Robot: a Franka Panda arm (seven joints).
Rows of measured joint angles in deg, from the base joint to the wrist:
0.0, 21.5, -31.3, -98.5, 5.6, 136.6, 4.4
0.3, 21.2, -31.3, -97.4, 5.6, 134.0, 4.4
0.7, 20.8, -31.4, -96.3, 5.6, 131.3, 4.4
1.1, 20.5, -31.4, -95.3, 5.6, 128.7, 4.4
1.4, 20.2, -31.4, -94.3, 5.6, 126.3, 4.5
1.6, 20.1, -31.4, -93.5, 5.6, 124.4, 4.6
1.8, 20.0, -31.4, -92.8, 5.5, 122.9, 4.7
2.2, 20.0, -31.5, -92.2, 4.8, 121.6, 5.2
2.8, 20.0, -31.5, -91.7, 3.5, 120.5, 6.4
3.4, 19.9, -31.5, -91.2, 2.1, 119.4, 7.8
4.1, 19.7, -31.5, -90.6, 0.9, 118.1, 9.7
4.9, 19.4, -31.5, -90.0, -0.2, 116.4, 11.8
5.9, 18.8, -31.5, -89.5, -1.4, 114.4, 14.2
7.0, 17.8, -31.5, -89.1, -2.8, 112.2, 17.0
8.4, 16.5, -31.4, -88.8, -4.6, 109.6, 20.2
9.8, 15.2, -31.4, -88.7, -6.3, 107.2, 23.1
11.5, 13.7, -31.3, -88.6, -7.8, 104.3, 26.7
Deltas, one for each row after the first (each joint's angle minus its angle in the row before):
0.3, -0.3, 0.0, 1.1, 0.0, -2.6, 0.0
0.4, -0.4, -0.1, 1.1, 0.0, -2.7, 0.0
0.4, -0.3, 0.0, 1.0, 0.0, -2.6, 0.0
0.3, -0.3, 0.0, 1.0, 0.0, -2.4, 0.1
0.2, -0.1, 0.0, 0.8, 0.0, -1.9, 0.1
0.2, -0.1, 0.0, 0.7, -0.1, -1.5, 0.1
0.4, 0.0, -0.1, 0.6, -0.7, -1.3, 0.5
0.6, 0.0, 0.0, 0.5, -1.3, -1.1, 1.2
0.6, -0.1, 0.0, 0.5, -1.4, -1.1, 1.4
0.7, -0.2, 0.0, 0.6, -1.2, -1.3, 1.9
0.8, -0.3, 0.0, 0.6, -1.1, -1.7, 2.1
1.0, -0.6, 0.0, 0.5, -1.2, -2.0, 2.4
1.1, -1.0, 0.0, 0.4, -1.4, -2.2, 2.8
1.4, -1.3, 0.1, 0.3, -1.8, -2.6, 3.2
1.4, -1.3, 0.0, 0.1, -1.7, -2.4, 2.9
1.7, -1.5, 0.1, 0.1, -1.5, -2.9, 3.6

